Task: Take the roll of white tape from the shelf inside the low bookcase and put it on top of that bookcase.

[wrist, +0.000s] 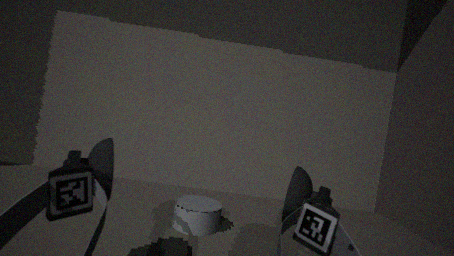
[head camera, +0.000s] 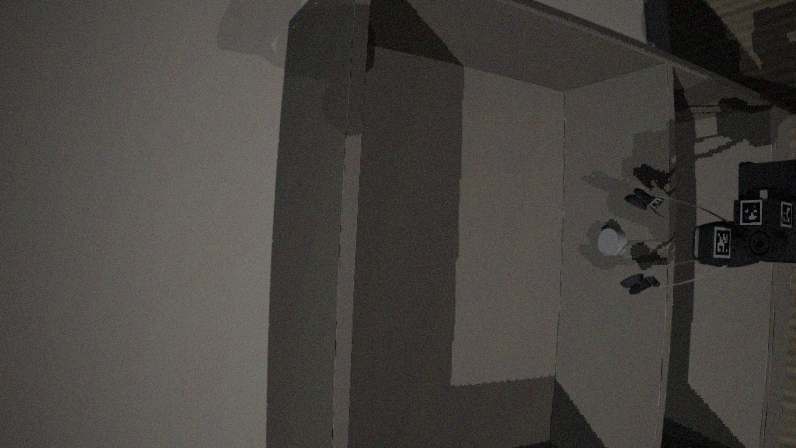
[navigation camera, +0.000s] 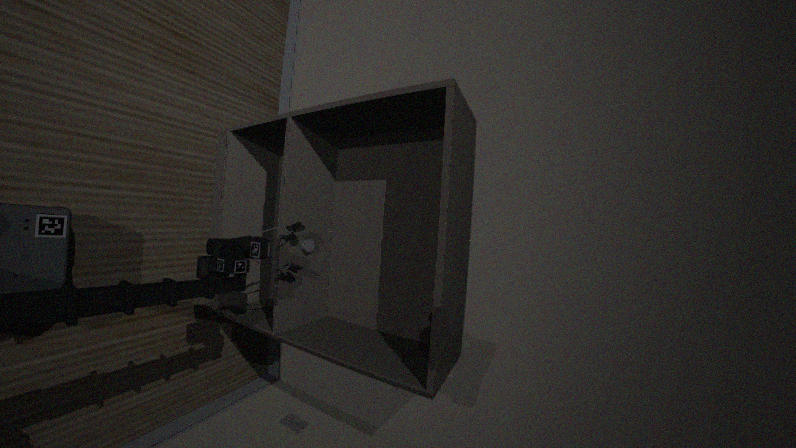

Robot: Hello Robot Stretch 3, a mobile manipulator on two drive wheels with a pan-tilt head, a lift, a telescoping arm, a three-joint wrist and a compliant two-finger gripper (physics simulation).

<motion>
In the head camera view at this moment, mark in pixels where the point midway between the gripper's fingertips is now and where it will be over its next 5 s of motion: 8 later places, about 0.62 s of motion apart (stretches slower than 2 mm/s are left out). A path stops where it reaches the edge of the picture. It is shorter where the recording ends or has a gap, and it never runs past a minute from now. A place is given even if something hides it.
The gripper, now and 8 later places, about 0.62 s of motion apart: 624, 241; 639, 242; 637, 242; 612, 241; 598, 241; 596, 241; 596, 241; 590, 240; 588, 240
</motion>
